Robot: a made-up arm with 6 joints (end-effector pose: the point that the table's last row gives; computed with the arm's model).
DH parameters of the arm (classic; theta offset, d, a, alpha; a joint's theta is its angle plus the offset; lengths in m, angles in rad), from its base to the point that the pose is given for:
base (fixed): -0.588 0 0.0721 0
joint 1: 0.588 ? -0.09 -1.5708
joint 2: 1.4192 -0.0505 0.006 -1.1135
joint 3: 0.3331 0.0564 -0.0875 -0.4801
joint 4: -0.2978 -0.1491 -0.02 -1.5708
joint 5: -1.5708 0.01 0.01 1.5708
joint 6: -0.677 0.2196 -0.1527 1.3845
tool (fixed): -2.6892 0.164 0 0
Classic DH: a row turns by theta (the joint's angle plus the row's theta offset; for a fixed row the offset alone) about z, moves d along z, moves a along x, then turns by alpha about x.
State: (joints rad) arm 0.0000 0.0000 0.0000 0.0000 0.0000 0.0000
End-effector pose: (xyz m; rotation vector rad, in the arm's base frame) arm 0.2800 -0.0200 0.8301 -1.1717 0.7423 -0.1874
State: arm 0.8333 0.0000 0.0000 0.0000 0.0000 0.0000
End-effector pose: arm 0.1931 0.1363 0.8301 -1.3877 0.2070 0.5072
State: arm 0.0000 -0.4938 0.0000 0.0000 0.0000 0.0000
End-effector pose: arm 0.0818 -0.0200 0.9363 -1.0664 0.3066 -0.4578
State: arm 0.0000 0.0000 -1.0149 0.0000 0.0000 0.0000
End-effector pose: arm 0.1175 -0.3388 0.8542 -0.2930 0.2740 0.0131
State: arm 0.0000 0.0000 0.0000 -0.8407 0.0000 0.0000
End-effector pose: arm 0.2800 -0.2278 0.7550 -0.3703 0.7136 0.1247
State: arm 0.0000 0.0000 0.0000 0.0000 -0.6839 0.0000
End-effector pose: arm 0.3907 -0.0200 0.6412 -1.2415 1.3373 0.2302
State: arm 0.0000 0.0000 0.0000 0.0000 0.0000 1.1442
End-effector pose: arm 0.1237 0.1627 0.8301 -1.4273 -0.0106 0.7640
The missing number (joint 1, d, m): 0.49
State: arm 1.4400 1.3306 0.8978 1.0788 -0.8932 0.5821
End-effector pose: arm 0.0757 -0.2958 0.0922 1.6349 0.1208 0.1021
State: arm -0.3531 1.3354 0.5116 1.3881 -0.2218 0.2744
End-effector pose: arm -0.0371 0.1871 0.1129 2.1786 -1.0382 -1.4631
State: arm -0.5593 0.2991 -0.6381 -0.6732 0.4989 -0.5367
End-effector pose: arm -0.0972 -0.4069 0.5893 0.6640 0.8326 -0.8151
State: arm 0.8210 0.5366 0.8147 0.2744 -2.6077 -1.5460
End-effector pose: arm 0.3386 -0.1868 0.4379 0.8571 -0.1908 0.9864
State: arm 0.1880 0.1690 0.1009 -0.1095 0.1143 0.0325
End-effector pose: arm 0.3108 0.0316 0.7806 -1.2450 0.7061 0.0430
